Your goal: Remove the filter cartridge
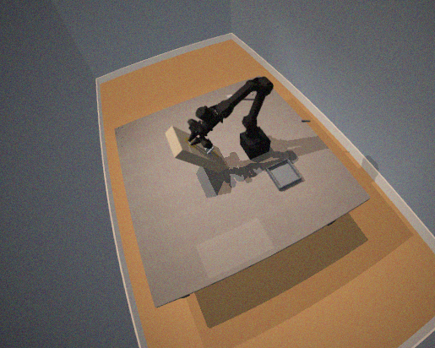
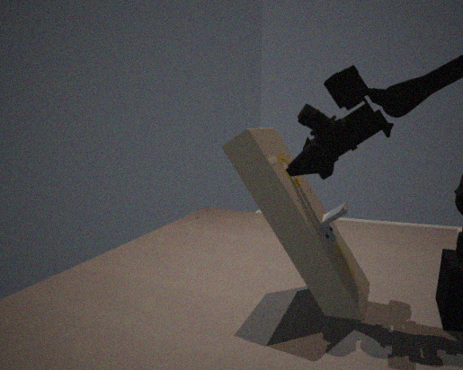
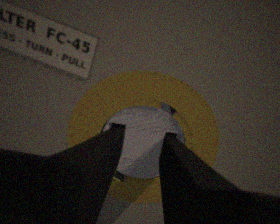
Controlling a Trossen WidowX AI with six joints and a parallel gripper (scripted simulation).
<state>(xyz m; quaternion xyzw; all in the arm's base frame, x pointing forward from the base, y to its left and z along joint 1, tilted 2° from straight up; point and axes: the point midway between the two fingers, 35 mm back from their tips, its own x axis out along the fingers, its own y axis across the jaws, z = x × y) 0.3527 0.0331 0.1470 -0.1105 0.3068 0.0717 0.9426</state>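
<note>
The white round cartridge lies 1 cm below my gripper tip and 1 cm ahead of it. From my gripper tip the other things lie so: beige panel (8 cm below, 4 cm behind); then grey bracket (10 cm below, 9 cm behind, 1 cm to the right); then grey tray (47 cm behind, 24 cm to the left, 23 cm below).
</note>
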